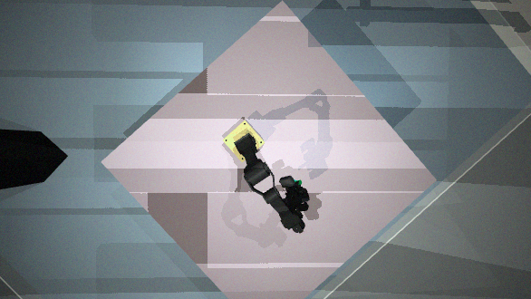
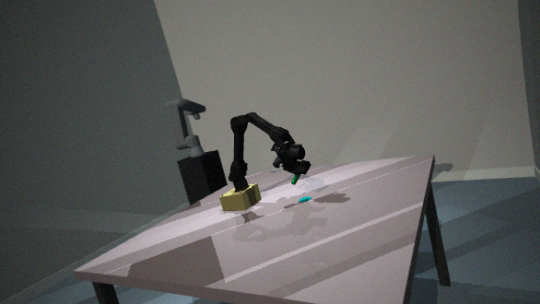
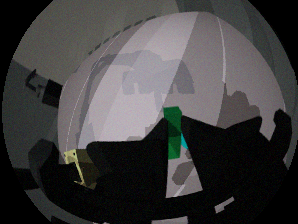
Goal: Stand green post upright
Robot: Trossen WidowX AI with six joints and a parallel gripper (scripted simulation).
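My gripper tip is 2 cm short of the cyan circle, 3 cm to the left of it and 12 cm above it. The rest, counted from my gripper tip: green post 1 cm behind, 1 cm to the right, 1 cm below.
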